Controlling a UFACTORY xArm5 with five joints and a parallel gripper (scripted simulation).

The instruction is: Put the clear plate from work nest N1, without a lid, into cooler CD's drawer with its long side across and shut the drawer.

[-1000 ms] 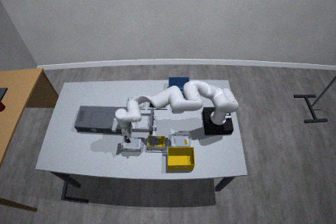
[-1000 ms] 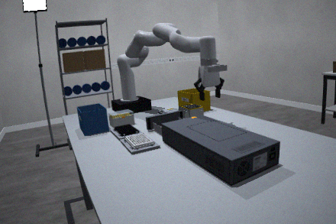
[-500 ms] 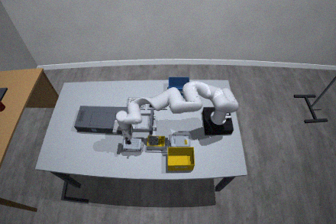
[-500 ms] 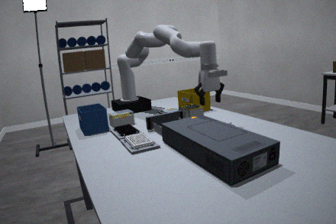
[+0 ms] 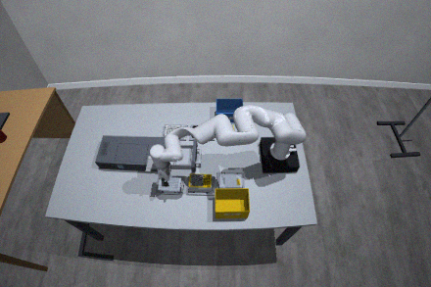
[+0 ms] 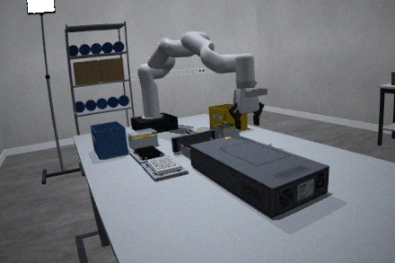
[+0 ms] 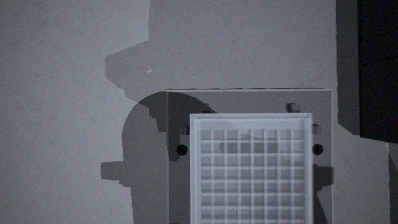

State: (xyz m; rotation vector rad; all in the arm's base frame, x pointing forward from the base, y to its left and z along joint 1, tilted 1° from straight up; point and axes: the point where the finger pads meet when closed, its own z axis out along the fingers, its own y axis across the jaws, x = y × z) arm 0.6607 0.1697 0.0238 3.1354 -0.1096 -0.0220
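Right now my hand is 8 cm above the clear plate. The rest, counted from my hand: grey work nest N1: 10 cm below; yellow tip rack: 19 cm behind, 5 cm below; cooler drawer: 5 cm behind, 18 cm to the right, 6 cm below.
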